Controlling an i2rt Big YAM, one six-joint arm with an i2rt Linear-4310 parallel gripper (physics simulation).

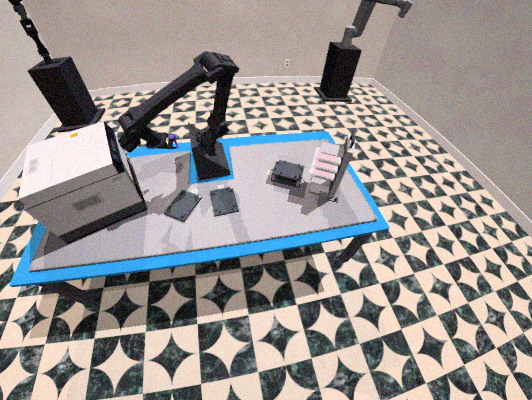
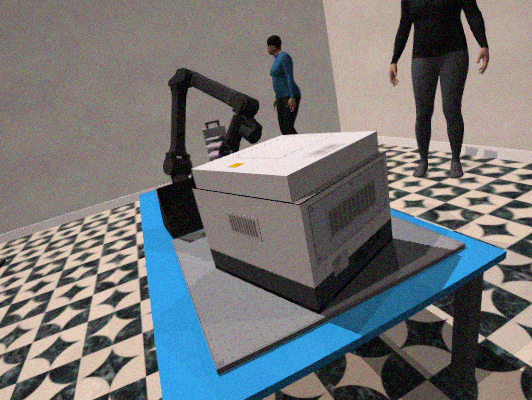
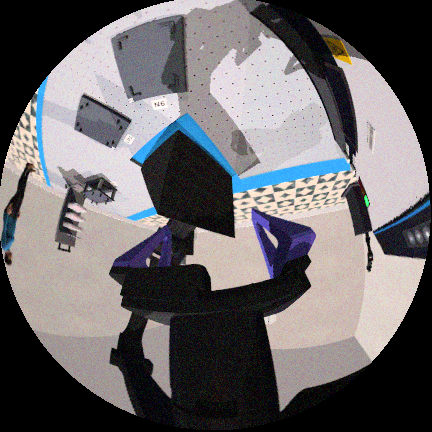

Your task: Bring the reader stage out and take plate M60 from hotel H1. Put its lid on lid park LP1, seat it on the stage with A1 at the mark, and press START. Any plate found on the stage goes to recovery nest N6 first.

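Places are measured from the arm's base along level axes (x ahead, y right, z down), in metres.
Pixels of known places: gripper, fingertip midpoint: (image 1: 169, 147) (image 3: 208, 221); arm's base, link origin: (image 1: 204, 142) (image 2: 186, 193) (image 3: 190, 208).
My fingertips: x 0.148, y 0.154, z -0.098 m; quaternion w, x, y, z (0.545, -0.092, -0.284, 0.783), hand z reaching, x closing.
Ahead of a thing's pixels: the offset from my fingertips to its middle. "spot": to the spot under its first point.
The reader {dz +0.073, dx +0.081, dy +0.411 m} (image 1: 75, 165) (image 2: 260, 220) is a white-grey box with a dark front; no extended stage shows. Hotel H1 {dz +0.057, dx +0.156, dy -0.792 m} (image 1: 341, 172), at the table's far end, holds several pink and white plates {dz +0.069, dx +0.138, dy -0.756 m} (image 1: 326, 164) (image 3: 75, 218); M60 cannot be told apart. Nest N6 {dz +0.225, dx +0.177, dy -0.021 m} (image 1: 183, 205) (image 3: 149, 57) is a dark plate-like holder labelled N6, with no plate on it. A similar dark holder {dz +0.224, dx +0.180, dy -0.228 m} (image 1: 224, 201) (image 3: 102, 121) beside it has a small blurred label, probably LP1. My gripper (image 1: 172, 141) (image 3: 208, 221) has purple fingers, open and empty, above the table's rear side between the reader and my arm base.
A raised dark stand (image 1: 287, 172) (image 3: 100, 190) stands beside the hotel. My black arm base (image 1: 211, 160) (image 2: 180, 210) is at the rear table edge. A green light {spot: dz +0.032, dx -0.145, dy +0.292 m} (image 3: 366, 201) and round buttons (image 3: 419, 236) show at the reader. A person in blue (image 2: 284, 75) stands behind.
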